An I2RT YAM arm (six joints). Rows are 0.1 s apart.
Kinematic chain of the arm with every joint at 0, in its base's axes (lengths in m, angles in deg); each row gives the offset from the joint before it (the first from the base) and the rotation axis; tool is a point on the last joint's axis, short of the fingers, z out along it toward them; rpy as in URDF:
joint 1: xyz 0 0 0.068 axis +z
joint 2: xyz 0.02 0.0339 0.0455 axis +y
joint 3: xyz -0.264 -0.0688 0 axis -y
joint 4: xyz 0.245 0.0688 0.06 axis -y
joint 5: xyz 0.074 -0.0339 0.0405 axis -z
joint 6: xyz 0.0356 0 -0.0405 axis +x
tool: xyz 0 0 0 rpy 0 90 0
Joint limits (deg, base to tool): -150..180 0..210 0..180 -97..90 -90..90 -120..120
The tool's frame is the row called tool.
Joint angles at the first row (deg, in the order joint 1, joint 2, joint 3, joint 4, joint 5, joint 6):
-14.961 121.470 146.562 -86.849 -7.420 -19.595
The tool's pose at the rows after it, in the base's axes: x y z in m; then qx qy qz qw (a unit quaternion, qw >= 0):
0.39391, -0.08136, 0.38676, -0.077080, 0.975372, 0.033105, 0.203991
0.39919, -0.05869, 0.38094, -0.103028, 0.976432, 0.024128, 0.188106
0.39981, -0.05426, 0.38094, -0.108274, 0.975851, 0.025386, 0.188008
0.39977, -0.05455, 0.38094, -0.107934, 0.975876, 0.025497, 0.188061
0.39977, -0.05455, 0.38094, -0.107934, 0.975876, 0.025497, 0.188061
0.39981, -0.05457, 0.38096, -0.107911, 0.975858, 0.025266, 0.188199
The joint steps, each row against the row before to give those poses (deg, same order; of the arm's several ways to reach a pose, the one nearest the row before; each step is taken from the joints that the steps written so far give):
2.382 0.459 -1.747 -4.416 -2.908 -0.044
3.497 0.001 -1.333 0.066 2.164 -0.021
0.634 -0.003 -0.006 0.002 -0.022 0.021
-0.044 0.000 -0.001 0.001 -0.022 0.000
0.000 0.000 0.000 0.000 0.000 0.000
0.000 0.003 0.008 0.018 0.022 0.000

